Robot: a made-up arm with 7 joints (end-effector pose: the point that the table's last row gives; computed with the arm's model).
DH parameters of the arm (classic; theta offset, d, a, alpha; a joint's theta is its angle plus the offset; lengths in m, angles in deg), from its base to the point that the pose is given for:
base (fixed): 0 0 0 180
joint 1: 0 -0.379 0 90
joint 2: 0 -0.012 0 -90
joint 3: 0 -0.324 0 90
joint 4: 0 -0.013 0 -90
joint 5: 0 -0.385 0 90
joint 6: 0 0 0 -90
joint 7: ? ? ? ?
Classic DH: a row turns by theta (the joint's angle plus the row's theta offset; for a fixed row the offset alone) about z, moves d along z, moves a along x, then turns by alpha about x.
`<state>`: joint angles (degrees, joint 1 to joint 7).
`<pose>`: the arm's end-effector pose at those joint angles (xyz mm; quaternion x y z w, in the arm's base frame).
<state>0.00 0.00 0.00 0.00 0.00 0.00 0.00</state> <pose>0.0 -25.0 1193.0 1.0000 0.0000 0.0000 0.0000</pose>
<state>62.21 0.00 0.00 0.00 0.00 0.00 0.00</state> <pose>-22.1 -11.7 1193.0 0.8562 -0.5166 0.0000 0.0000</pose>
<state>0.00 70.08 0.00 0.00 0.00 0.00 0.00</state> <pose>765.3 -25.0 656.3 0.8188 0.0000 -0.5741 0.0000</pose>
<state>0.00 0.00 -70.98 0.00 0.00 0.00 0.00</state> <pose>12.3 -16.2 1193.0 0.8142 0.5806 0.0000 0.0000</pose>
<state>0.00 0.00 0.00 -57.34 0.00 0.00 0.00</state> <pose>-412.5 -25.0 967.4 0.8774 0.0000 0.4798 0.0000</pose>
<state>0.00 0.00 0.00 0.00 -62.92 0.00 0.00</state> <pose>0.0 -25.0 1193.0 0.8530 0.5219 0.0000 0.0000</pose>
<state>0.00 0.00 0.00 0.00 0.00 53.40 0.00</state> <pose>84.3 -25.0 1150.6 0.8934 0.0000 -0.4493 0.0000</pose>
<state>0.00 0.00 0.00 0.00 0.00 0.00 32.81</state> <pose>0.0 -25.0 1193.0 0.9593 -0.2824 0.0000 0.0000</pose>
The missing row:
joint 7: 0 -0.105 0 0
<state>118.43 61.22 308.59 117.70 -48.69 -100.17 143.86</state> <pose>28.1 -389.0 225.2 0.3303 0.5060 0.7642 0.2254</pose>
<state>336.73 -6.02 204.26 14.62 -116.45 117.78 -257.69</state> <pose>-104.4 -107.6 1027.7 0.2036 -0.5390 -0.7973 0.1797</pose>
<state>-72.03 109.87 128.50 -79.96 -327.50 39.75 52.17</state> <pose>-243.2 448.5 -4.3 0.5007 -0.2619 0.7247 0.3943</pose>
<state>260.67 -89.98 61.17 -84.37 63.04 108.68 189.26</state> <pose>-172.8 -437.2 123.6 0.4019 -0.2360 -0.8684 0.1695</pose>
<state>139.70 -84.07 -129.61 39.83 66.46 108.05 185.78</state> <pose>601.4 179.4 355.3 -0.8726 0.1345 0.0674 0.4646</pose>
